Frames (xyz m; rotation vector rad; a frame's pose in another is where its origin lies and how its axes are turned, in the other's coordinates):
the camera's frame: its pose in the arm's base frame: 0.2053 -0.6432 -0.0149 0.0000 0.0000 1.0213
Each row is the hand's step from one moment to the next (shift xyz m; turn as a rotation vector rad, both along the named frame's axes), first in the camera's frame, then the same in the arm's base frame.
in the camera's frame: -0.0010 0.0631 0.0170 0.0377 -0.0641 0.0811
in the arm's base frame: -0.0543 0.0321 0.0170 0.0744 -0.0013 0.0811
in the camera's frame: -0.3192 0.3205 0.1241 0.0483 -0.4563 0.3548
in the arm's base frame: -0.4400 -0.1048 0.1241 0.4144 -0.1971 0.3548
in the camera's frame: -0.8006 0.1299 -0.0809 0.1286 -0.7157 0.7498
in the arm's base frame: -0.5289 -0.6149 -0.0809 0.6775 -0.2641 0.7498
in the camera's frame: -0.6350 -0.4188 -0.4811 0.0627 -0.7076 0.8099
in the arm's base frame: 0.0255 -0.7602 -0.4811 0.6362 -0.3161 0.8099
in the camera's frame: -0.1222 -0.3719 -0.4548 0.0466 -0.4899 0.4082
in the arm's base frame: 0.2533 -0.2984 -0.4548 0.4421 -0.2161 0.4082
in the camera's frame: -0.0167 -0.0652 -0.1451 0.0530 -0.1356 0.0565
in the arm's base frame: 0.0469 -0.0483 -0.1451 0.1433 -0.0256 0.0565
